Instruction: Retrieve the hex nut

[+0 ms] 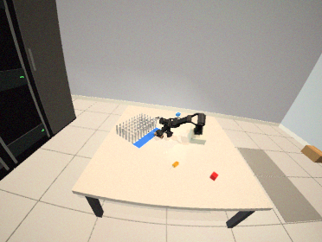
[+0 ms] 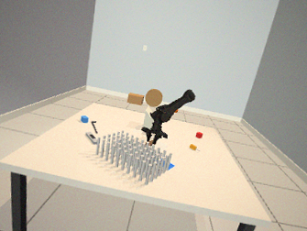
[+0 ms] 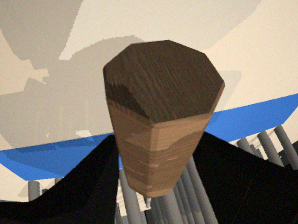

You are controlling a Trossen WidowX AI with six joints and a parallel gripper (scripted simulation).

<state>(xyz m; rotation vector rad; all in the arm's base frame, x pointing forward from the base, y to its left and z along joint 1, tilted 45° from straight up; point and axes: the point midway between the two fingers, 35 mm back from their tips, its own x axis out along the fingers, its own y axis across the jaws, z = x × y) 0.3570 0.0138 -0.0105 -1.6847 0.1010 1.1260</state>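
Now: the blue taped strip 9 cm ahead of my gripper tip, 3 cm below it and 2 cm to the right of it. From my gripper tip the other things lie so: orange-handled tool (34 cm to the left, 12 cm behind, 2 cm below); flat grey tool (39 cm to the right, 2 cm below); red cube (44 cm to the left, 40 cm behind, 1 cm below).
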